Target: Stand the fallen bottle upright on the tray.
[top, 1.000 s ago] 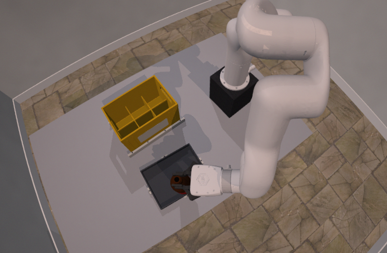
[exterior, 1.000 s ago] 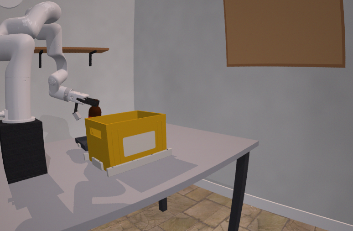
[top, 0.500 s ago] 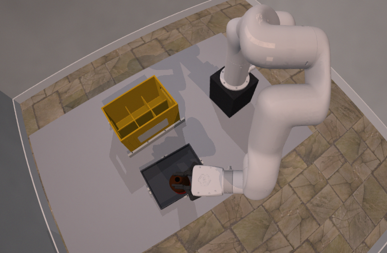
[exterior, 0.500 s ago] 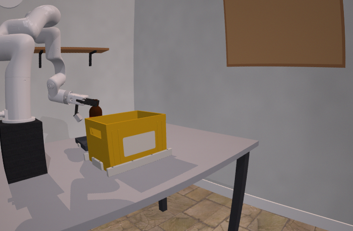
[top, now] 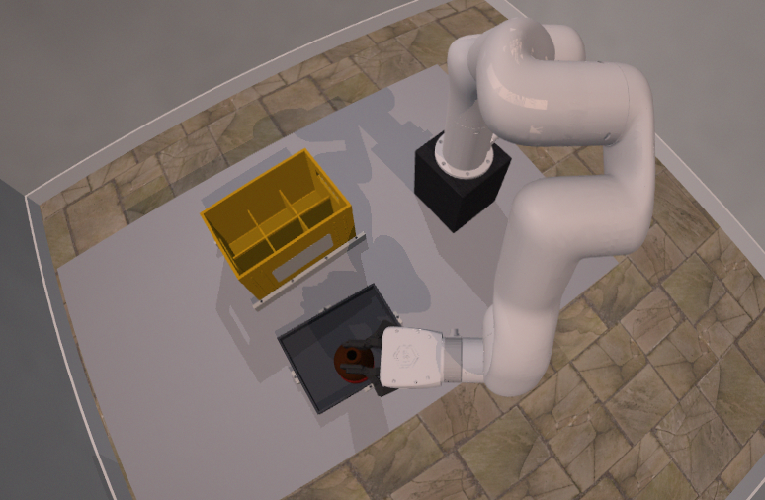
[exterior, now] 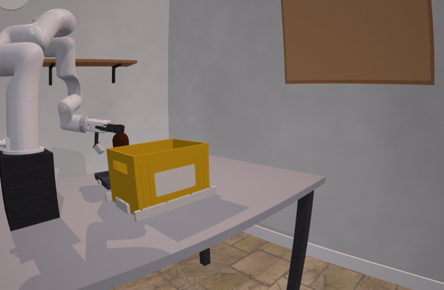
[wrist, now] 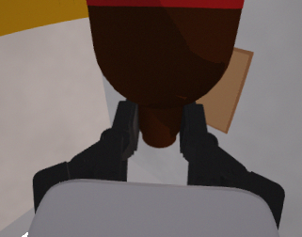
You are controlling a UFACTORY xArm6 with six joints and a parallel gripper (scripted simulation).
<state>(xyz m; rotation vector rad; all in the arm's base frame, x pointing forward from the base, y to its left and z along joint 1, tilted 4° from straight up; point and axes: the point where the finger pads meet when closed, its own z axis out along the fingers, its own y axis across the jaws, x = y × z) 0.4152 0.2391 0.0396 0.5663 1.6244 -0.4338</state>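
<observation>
Now: hand 6 cm above the brown bottle. From my hand the other things lie so: yellow crate (35 cm to the right, 12 cm below, 1 cm behind); then dark tray (19 cm below, 6 cm to the right).
</observation>
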